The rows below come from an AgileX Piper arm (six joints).
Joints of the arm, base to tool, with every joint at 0 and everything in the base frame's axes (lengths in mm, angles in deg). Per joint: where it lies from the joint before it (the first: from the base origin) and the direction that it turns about. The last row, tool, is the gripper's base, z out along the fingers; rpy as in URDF.
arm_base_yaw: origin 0 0 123 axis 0 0 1
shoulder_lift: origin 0 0 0 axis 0 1 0
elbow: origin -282.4 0 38.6 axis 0 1 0
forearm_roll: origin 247.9 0 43.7 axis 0.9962 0 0.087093
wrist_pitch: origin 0 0 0 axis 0 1 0
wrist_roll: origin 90.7 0 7.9 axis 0.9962 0 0.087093
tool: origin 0 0 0 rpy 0 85 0
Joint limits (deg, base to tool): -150..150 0..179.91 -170..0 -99.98..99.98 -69.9..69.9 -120..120
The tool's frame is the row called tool.
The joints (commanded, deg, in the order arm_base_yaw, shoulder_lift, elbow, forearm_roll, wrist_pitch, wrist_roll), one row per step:
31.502, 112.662, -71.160, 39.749, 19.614, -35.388
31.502, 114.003, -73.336, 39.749, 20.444, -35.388
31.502, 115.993, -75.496, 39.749, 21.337, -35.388
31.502, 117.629, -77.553, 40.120, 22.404, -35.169
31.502, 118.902, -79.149, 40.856, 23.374, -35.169
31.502, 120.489, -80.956, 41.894, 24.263, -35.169
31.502, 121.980, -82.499, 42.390, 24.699, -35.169
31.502, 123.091, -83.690, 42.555, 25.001, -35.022
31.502, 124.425, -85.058, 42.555, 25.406, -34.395
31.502, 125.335, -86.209, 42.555, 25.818, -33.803
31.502, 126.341, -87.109, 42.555, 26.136, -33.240
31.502, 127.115, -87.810, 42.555, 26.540, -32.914
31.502, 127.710, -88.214, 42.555, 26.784, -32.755
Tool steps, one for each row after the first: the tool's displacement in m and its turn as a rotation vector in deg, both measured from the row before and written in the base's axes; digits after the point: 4 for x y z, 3 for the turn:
0.0061, 0.0047, 0.0000, 0.369, -0.004, 0.429
0.0063, 0.0049, -0.0051, 0.013, 0.614, 0.464
0.0054, 0.0047, -0.0031, 0.471, 0.816, 0.176
0.0038, 0.0038, -0.0025, 0.605, 0.857, 0.095
0.0046, 0.0044, -0.0039, 0.779, 1.002, -0.107
0.0044, 0.0035, -0.0045, 0.348, 0.531, -0.040
0.0034, 0.0025, -0.0033, 0.190, 0.333, -0.038
0.0037, 0.0027, -0.0044, 0.204, 0.647, -0.257
0.0029, 0.0023, -0.0021, 0.296, 0.458, -0.226
0.0023, 0.0018, -0.0041, 0.108, 0.661, -0.257
0.0015, 0.0014, -0.0032, 0.041, 0.575, -0.027
0.0009, 0.0008, -0.0031, -0.065, 0.452, 0.013

